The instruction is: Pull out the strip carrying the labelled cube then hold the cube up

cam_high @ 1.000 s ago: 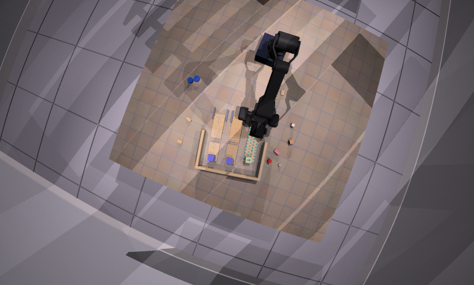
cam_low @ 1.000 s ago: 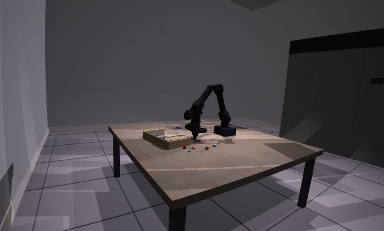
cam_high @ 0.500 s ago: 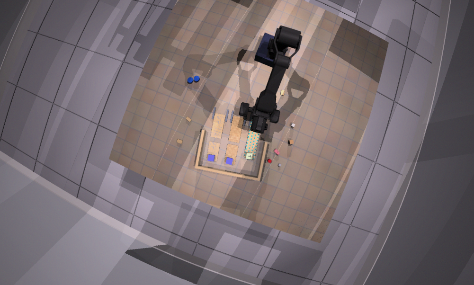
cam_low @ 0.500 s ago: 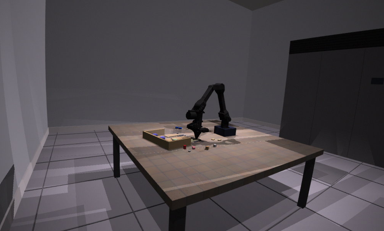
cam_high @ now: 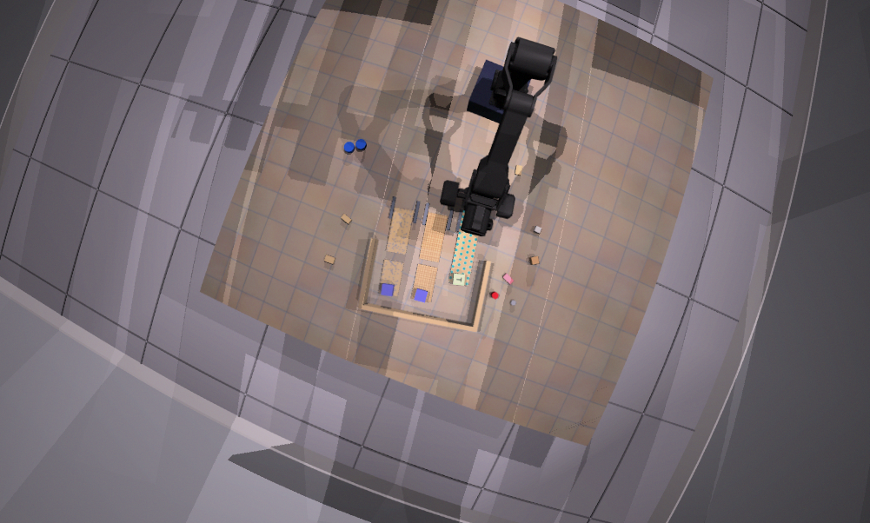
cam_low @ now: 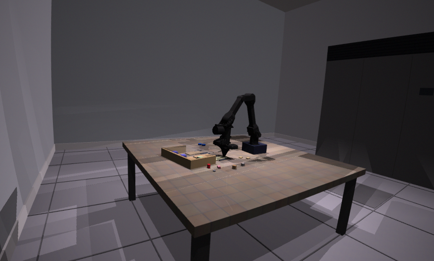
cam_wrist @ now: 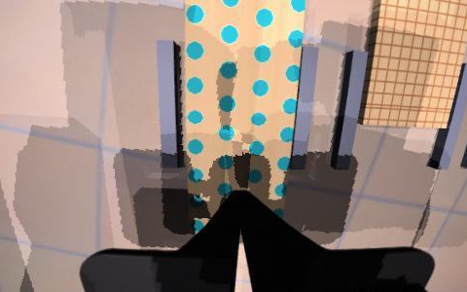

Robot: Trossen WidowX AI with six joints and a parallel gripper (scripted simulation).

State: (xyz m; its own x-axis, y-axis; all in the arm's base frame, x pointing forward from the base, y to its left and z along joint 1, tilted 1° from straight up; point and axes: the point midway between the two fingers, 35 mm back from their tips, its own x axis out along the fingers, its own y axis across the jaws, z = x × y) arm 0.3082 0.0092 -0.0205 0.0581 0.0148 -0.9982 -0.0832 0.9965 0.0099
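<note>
Right now my gripper tip is 10 cm short of the strip and 1 cm to the right of it. From my gripper tip the other things lie so: tan cube (10 cm ahead, 21 cm to the left); pink block (17 cm ahead, 15 cm to the left); white cube (1 cm ahead, 19 cm to the left).
</note>
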